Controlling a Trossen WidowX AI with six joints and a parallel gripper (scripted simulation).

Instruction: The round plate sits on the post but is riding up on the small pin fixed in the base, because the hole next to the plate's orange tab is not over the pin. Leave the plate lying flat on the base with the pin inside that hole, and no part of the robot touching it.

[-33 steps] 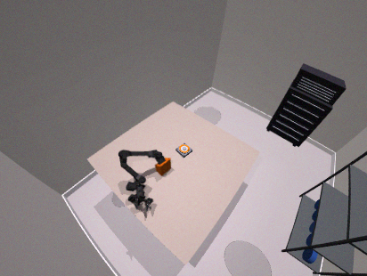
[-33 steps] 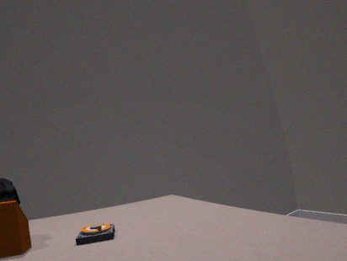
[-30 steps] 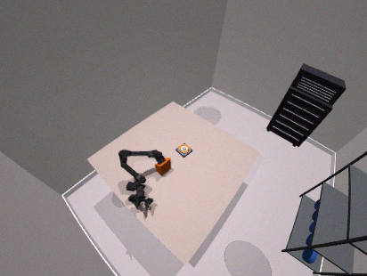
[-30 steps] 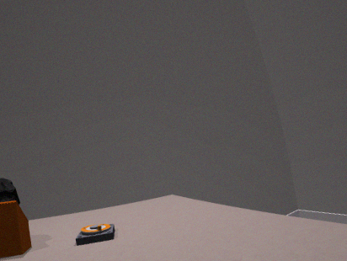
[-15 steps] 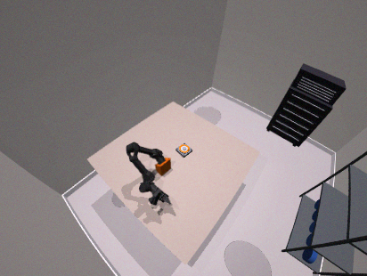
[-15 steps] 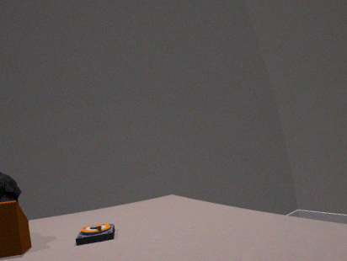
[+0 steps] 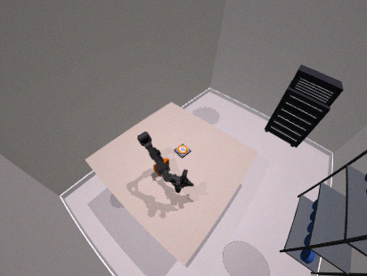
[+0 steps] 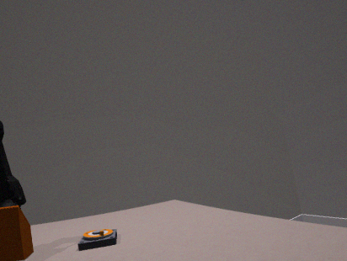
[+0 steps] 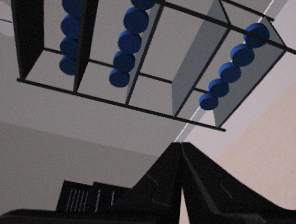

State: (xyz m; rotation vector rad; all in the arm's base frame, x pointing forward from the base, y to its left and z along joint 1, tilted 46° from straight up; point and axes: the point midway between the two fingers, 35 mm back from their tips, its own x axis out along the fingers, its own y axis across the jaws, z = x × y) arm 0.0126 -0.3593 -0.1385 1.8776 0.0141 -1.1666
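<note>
Right now the square grey base is 28 cm ahead of my gripper tip, 42 cm to the left of it and 27 cm below it.
</note>
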